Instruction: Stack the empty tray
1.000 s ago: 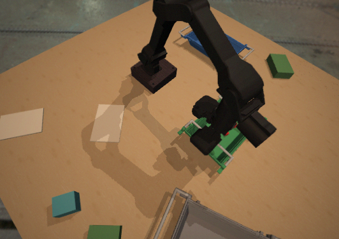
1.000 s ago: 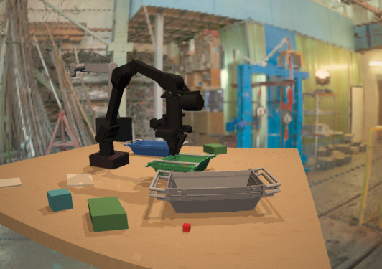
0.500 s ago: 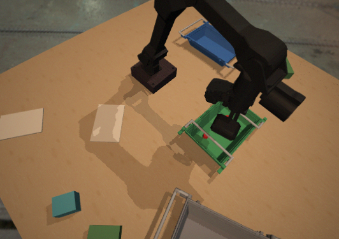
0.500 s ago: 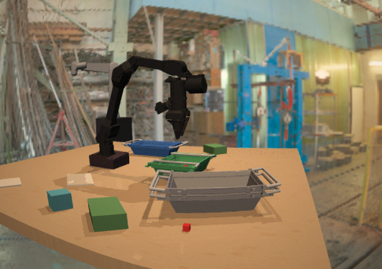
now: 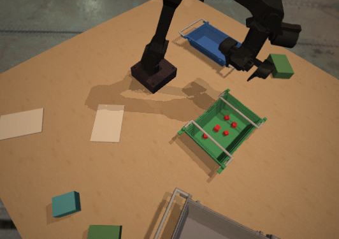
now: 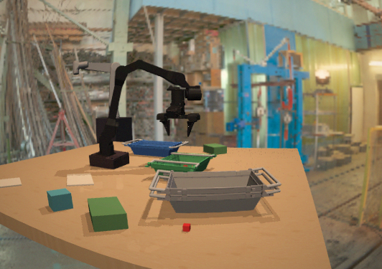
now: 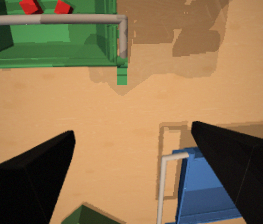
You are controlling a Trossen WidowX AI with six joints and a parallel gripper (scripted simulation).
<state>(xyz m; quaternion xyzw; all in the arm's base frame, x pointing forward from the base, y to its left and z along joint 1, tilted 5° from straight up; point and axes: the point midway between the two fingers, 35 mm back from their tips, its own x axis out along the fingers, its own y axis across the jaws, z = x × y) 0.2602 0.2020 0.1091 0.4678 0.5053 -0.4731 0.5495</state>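
My gripper tip is now 22 cm past the blue tray, 15 cm to the right of it and 8 cm above it. Round my gripper tip: teal block 68 cm to the right, 10 cm below, 2 cm behind.
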